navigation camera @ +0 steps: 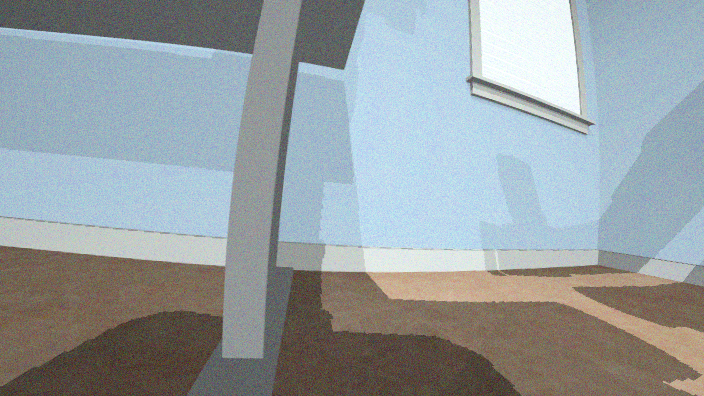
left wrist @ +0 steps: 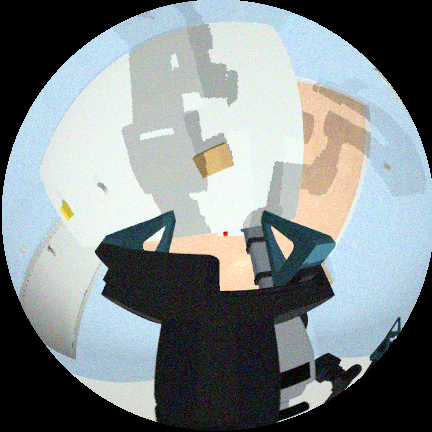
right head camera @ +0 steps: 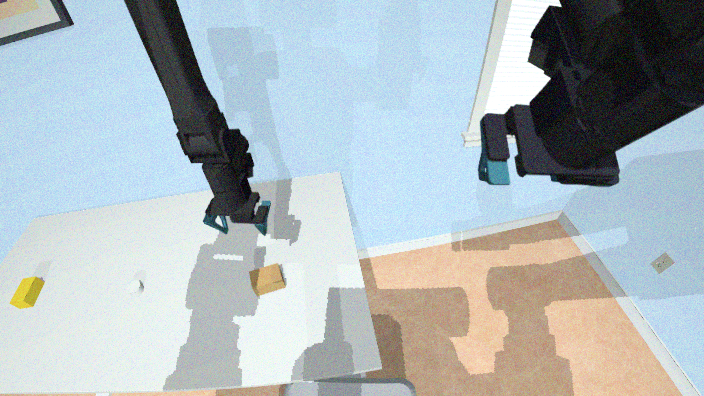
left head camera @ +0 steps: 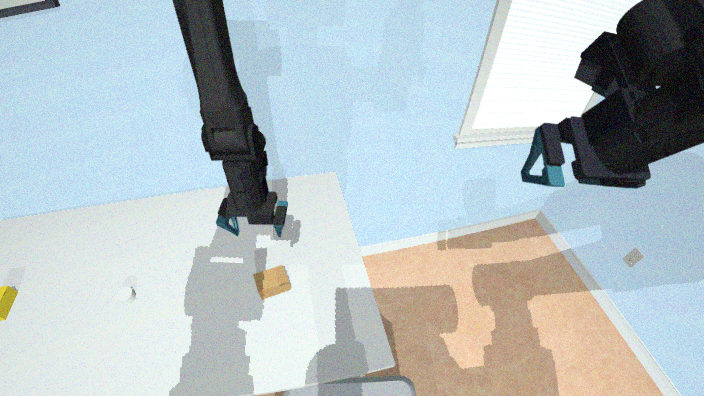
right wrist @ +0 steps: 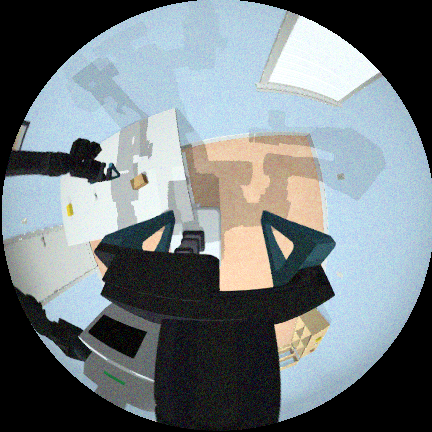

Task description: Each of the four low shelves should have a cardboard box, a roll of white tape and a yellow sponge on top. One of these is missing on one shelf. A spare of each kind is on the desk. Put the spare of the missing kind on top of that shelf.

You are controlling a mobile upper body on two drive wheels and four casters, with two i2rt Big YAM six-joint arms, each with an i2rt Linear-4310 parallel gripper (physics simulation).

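Frame: origin at the left arm's base, x ahead, y up, z right, level; centimetres.
Where they show: left gripper, fingertip midpoint: (left wrist: 217, 214) (right head camera: 245, 232) (left head camera: 258, 234) (right wrist: 111, 176); right gripper, fingertip midpoint: (right head camera: 516, 175) (left head camera: 551, 177) (right wrist: 217, 214).
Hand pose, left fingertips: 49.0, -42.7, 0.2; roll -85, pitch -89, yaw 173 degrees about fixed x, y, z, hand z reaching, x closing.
Observation:
Each offset is from my left fingertips to the top centre of the thing, as dx, dy, dz. "pt": to the spot under its first point. Level surfaces: height alone.
The cardboard box {+0.9, -21.3, -1.2} (left head camera: 272, 282) (right head camera: 268, 280) (left wrist: 216, 160) (right wrist: 139, 181) lies on the white desk {dy -26.3} (left head camera: 320, 210) (right head camera: 320, 210) (left wrist: 255, 60). The small white tape roll {-5.8, -23.9, -47.1} (left head camera: 128, 293) (right head camera: 135, 286) stands left of it. The yellow sponge {-13.5, -21.8, -93.9} (left head camera: 7, 302) (right head camera: 27, 292) (left wrist: 67, 211) (right wrist: 70, 209) lies farther left. My left gripper (left head camera: 258, 234) (right head camera: 245, 233) (left wrist: 217, 214) is open and empty, above the desk behind the box. My right gripper (left head camera: 580, 184) (right head camera: 535, 181) (right wrist: 217, 214) is open and empty, right of the desk; one finger is mostly hidden in the head views.
A light wooden shelf unit (right wrist: 315, 327) with a small yellow thing on it shows at the right wrist view's lower right; its contents are unclear. A desk leg {pt +8.4, -76.3, +11.6} (navigation camera: 250, 200) stands close in front in the navigation view. Walls and a window {pt +73.9, +12.8, +108.2} (navigation camera: 525, 50) are beyond.

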